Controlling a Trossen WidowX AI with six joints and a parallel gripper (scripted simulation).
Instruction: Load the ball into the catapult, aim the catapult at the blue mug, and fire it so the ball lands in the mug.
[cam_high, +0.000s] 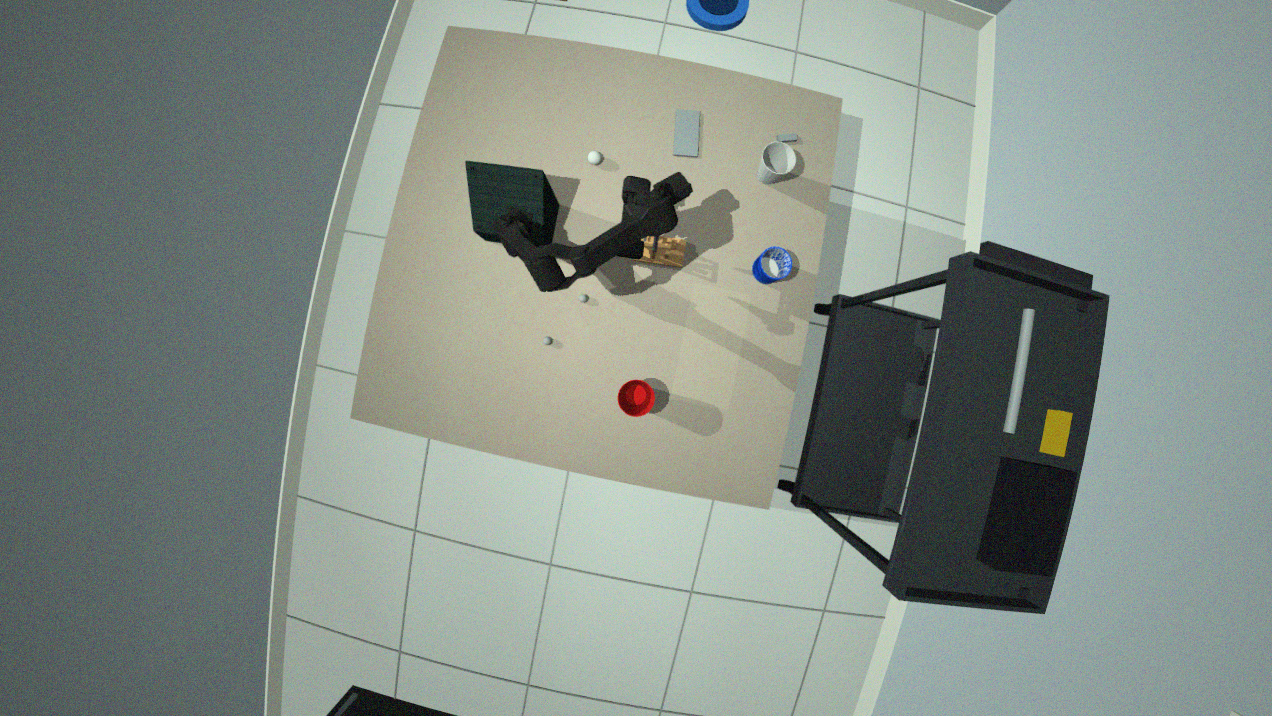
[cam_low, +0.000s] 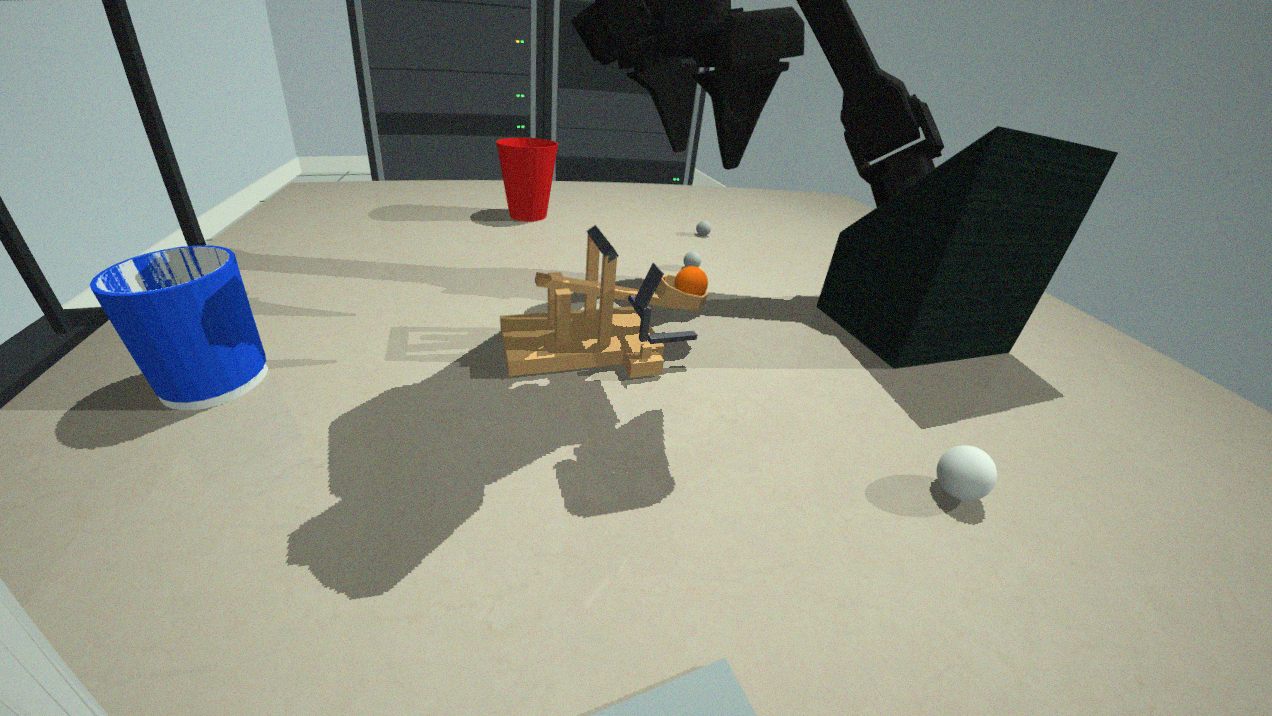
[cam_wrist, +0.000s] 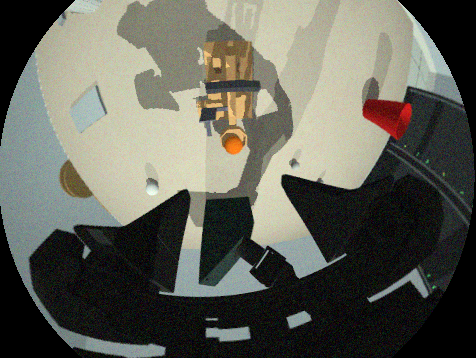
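The orange ball lies 10 mm behind my gripper tip, 10 mm to the right of it and 120 mm below it. From my gripper tip the other things lie so: wooden catapult (60 mm ahead, 20 mm to the left, 120 mm below); white ball (180 mm behind, 210 mm to the left, 160 mm below); grey plate (50 mm ahead, 390 mm to the left, 170 mm below).
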